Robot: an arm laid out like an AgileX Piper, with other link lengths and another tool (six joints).
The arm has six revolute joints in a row. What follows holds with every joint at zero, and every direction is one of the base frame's. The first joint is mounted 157.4 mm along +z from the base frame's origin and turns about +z. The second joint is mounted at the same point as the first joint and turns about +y. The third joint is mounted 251.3 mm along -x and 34.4 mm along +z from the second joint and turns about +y. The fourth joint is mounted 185.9 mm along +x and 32.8 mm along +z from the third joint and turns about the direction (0.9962, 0, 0.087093). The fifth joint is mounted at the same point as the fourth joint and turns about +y. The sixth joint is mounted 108.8 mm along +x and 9.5 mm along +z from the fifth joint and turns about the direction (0.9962, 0, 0.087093). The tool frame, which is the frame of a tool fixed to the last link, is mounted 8.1 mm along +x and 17 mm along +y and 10.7 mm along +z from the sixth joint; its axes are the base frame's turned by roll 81.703, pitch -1.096 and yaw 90.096 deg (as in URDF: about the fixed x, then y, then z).
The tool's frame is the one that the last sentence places.
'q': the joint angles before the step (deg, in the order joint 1, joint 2, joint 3, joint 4, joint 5, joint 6). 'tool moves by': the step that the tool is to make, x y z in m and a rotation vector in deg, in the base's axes. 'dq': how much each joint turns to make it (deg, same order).
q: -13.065 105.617 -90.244 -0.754 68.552 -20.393
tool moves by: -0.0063 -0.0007 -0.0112 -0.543 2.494 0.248
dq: 0.002 -0.006 3.045 -1.120 -0.732 0.001
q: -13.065 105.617 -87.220 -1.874 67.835 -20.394
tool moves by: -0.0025 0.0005 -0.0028 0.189 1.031 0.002
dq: 0.004 -0.008 0.755 -0.049 0.300 0.004
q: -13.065 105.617 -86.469 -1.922 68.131 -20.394
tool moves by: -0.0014 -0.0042 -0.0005 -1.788 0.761 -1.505
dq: 0.003 -0.020 0.012 -2.245 0.448 2.054
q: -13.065 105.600 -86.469 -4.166 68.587 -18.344
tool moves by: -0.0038 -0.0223 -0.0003 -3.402 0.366 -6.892
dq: -2.639 0.000 0.014 -4.196 0.039 5.346
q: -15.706 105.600 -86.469 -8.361 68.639 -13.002
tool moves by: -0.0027 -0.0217 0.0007 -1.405 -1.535 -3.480
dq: -3.664 -0.008 0.013 -1.030 -1.863 0.354
